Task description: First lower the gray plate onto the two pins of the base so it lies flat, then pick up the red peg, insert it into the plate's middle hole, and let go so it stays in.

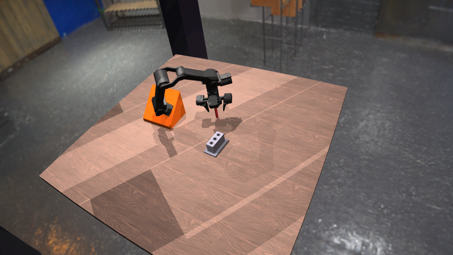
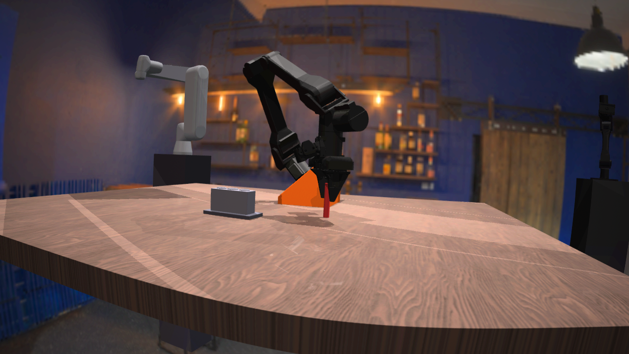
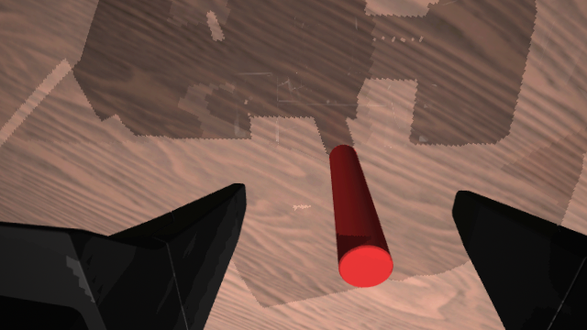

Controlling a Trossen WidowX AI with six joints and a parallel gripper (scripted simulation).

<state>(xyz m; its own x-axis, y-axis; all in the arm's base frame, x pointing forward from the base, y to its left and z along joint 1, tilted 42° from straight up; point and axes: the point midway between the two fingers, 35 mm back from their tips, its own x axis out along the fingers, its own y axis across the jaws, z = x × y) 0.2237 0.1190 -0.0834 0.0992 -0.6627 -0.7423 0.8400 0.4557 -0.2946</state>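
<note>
Now: gripper tip right at the red peg. From my gripper tip the other things lie so: gray plate 180 mm to the right, 130 mm ahead; then base 180 mm to the right, 130 mm ahead, 30 mm below.
</note>
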